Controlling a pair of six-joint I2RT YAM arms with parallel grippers.
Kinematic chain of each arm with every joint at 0, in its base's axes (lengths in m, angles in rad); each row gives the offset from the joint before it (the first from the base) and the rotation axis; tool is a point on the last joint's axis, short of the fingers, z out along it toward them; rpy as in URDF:
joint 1: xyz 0 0 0.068 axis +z
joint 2: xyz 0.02 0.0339 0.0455 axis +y
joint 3: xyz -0.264 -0.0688 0 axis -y
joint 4: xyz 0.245 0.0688 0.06 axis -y
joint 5: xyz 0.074 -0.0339 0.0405 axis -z
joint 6: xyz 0.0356 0 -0.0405 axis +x
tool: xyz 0 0 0 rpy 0 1.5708 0
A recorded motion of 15 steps. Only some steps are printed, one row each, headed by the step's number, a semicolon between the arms.
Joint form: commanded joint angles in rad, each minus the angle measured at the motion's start. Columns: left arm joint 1, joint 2, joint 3, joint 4, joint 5, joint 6; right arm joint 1, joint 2, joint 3, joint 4, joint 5, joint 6.
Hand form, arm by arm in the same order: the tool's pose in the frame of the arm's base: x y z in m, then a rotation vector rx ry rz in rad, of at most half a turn. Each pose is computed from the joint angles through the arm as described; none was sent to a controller.
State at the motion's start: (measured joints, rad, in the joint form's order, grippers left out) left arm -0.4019 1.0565 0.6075 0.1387 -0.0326 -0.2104; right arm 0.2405 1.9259 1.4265 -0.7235 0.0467 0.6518
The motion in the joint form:
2: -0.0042 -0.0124 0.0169 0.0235 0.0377 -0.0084; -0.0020 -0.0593 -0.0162 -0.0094 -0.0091 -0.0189
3: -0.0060 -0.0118 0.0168 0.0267 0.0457 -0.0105; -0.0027 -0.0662 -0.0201 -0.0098 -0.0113 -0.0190
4: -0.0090 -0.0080 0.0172 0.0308 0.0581 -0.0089; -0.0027 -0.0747 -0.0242 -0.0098 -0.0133 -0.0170
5: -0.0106 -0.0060 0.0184 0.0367 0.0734 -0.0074; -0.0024 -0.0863 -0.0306 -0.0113 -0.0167 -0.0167
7: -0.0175 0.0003 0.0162 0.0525 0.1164 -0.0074; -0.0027 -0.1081 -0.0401 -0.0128 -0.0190 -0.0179
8: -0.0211 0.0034 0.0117 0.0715 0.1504 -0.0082; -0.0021 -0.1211 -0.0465 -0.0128 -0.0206 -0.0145
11: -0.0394 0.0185 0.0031 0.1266 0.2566 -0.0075; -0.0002 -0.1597 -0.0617 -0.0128 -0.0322 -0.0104
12: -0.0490 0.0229 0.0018 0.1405 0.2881 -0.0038; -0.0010 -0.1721 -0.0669 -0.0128 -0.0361 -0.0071
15: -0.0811 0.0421 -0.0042 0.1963 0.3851 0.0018; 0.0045 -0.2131 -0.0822 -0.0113 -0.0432 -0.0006
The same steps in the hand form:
2: 0.2218 -0.0956 0.2688 0.1767 1.8427 -0.4431; 0.3736 0.0894 0.2102 0.5535 2.7187 0.1789
3: 0.2216 -0.0963 0.2689 0.1820 1.8407 -0.4535; 0.3723 0.0890 0.2116 0.5534 2.7170 0.1829
4: 0.2218 -0.0976 0.2687 0.1951 1.8399 -0.4658; 0.3709 0.0887 0.2135 0.5550 2.7132 0.1884
5: 0.2219 -0.0987 0.2693 0.2086 1.8347 -0.4807; 0.3686 0.0884 0.2158 0.5537 2.7111 0.1949
7: 0.2217 -0.1021 0.2688 0.2456 1.8272 -0.5254; 0.3649 0.0874 0.2207 0.5502 2.7021 0.2032
8: 0.2213 -0.1042 0.2686 0.2723 1.8151 -0.5608; 0.3625 0.0871 0.2235 0.5526 2.6960 0.2099
11: 0.2199 -0.1126 0.2681 0.3667 1.7772 -0.6709; 0.3558 0.0867 0.2325 0.5489 2.6783 0.2387
12: 0.2188 -0.1160 0.2682 0.4019 1.7645 -0.7033; 0.3537 0.0860 0.2352 0.5522 2.6720 0.2482
15: 0.2157 -0.1270 0.2678 0.5081 1.7173 -0.8076; 0.3463 0.0865 0.2447 0.5468 2.6497 0.2748

